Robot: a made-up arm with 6 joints.
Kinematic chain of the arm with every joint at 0, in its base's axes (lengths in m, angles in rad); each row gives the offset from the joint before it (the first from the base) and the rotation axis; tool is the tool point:
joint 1: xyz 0 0 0.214 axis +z
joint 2: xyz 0 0.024 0 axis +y
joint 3: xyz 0 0 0.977 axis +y
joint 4: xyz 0 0 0.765 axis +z
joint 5: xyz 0 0 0 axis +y
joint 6: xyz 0 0 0.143 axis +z
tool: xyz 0 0 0
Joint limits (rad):
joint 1: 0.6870..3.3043
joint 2: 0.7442..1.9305
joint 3: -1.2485..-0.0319
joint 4: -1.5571..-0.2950
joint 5: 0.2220..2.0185
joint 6: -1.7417..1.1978
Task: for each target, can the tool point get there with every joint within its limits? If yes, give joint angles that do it. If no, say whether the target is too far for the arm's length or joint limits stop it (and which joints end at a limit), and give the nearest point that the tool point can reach.
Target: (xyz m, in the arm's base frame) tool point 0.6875 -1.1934 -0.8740
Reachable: no: joint limits stop it (at a limit: joint 1, joint 2, joint 3, joint 5) | nearest point 1.2514 0.9258 -0.4310 | short by 2.237 m
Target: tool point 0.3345 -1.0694 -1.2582
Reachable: no: joint limits stop it (at a limit: joint 1, joint 2, joint 3, joint 4, joint 5) | nearest point -1.5223 -0.2362 -0.4730 | short by 2.181 m
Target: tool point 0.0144 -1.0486 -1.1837
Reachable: no: joint limits stop it (at a limit: joint 1, joint 2, joint 3, joint 4, joint 5) | nearest point -1.5223 -0.2362 -0.4730 | short by 1.878 m
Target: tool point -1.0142 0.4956 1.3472
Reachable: yes | joints 2.7397 1.2806 -1.1070 -1.1154 0.7064 -0.2054
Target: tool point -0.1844 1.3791 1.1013
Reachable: yes | joints 1.7372 1.4422 -1.0168 -0.7923 0.7653 0.5263
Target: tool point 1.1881 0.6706 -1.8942
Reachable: no: too far | nearest point 1.2583 1.0099 -0.5108 | short by 1.426 m
